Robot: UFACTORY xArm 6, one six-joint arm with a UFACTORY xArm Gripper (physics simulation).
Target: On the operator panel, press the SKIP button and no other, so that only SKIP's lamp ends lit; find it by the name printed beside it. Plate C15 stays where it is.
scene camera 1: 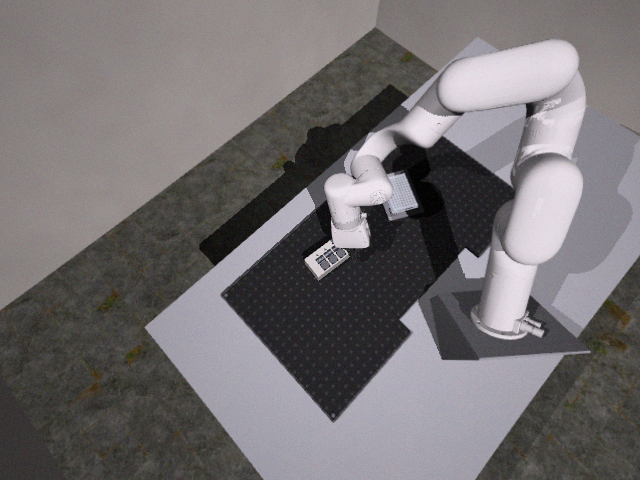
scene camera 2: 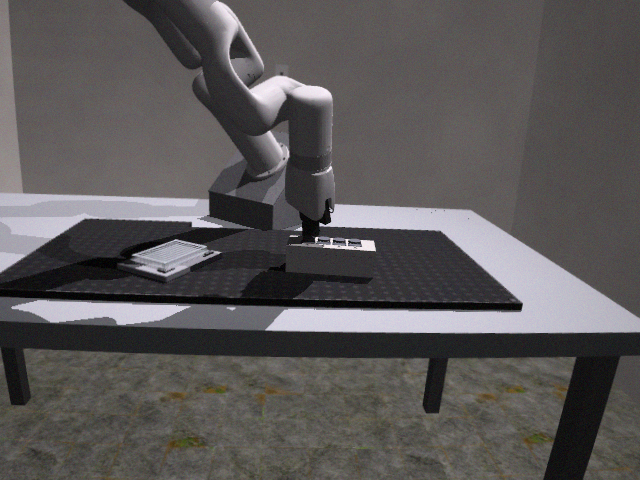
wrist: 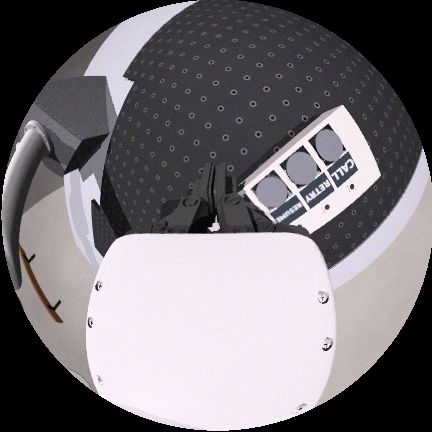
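Pixels of known places: gripper, fingertip midpoint: (scene camera 1: 355,257) (scene camera 2: 310,236) (wrist: 216,177); arm's base, link origin: (scene camera 1: 498,321) (scene camera 2: 268,161) (wrist: 37,137).
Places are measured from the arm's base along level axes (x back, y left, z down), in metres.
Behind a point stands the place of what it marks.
The cream operator panel (scene camera 1: 312,267) @(x -0.468, y 0.145, z 0.093 m) (scene camera 2: 328,261) @(x -0.480, y 0.057, z 0.120 m) (wrist: 367,159) @(x -0.480, y 0.137, z 0.094 m) lies on the black mat. In the wrist view its round grey buttons RESUME (wrist: 271,189) @(x -0.425, y 0.062, z 0.090 m), RETRY (wrist: 301,168) @(x -0.434, y 0.088, z 0.090 m) and CALL (wrist: 329,144) @(x -0.442, y 0.118, z 0.091 m) show. The small lamps beside RETRY (wrist: 327,207) @(x -0.473, y 0.078, z 0.093 m) and CALL (wrist: 351,186) @(x -0.480, y 0.107, z 0.093 m) look dark. The name SKIP does not show; the panel's near end is hidden behind my gripper. My gripper (scene camera 2: 309,239) @(x -0.384, y 0.043, z 0.099 m) (wrist: 216,177) @(x -0.384, y 0.043, z 0.099 m) is shut and empty, pointing down at the panel's left end in scene camera 2; whether it touches a button I cannot tell. Plate C15 (scene camera 1: 402,192) @(x -0.389, y -0.239, z 0.123 m) (scene camera 2: 170,253) @(x -0.414, y -0.232, z 0.121 m) sits flat on its grey holder.
The perforated black mat (scene camera 1: 330,356) @(x -0.281, y 0.312, z 0.146 m) (scene camera 2: 439,279) @(x -0.523, y 0.267, z 0.146 m) (wrist: 200,55) @(x -0.281, y 0.164, z 0.146 m) lies on the pale table (scene camera 1: 206,351) @(x -0.575, y 0.510, z 0.159 m) (scene camera 2: 558,310) @(x -0.660, y 0.438, z 0.159 m). The arm's dark base block (scene camera 1: 460,330) @(x -0.066, y 0.078, z -0.010 m) (scene camera 2: 240,206) @(x -0.048, y -0.077, z 0.113 m) (wrist: 75,107) @(x -0.086, y 0.056, z 0.081 m) stands at the mat's robot-side edge. The arm passes close beside and above the plate in scene camera 1.
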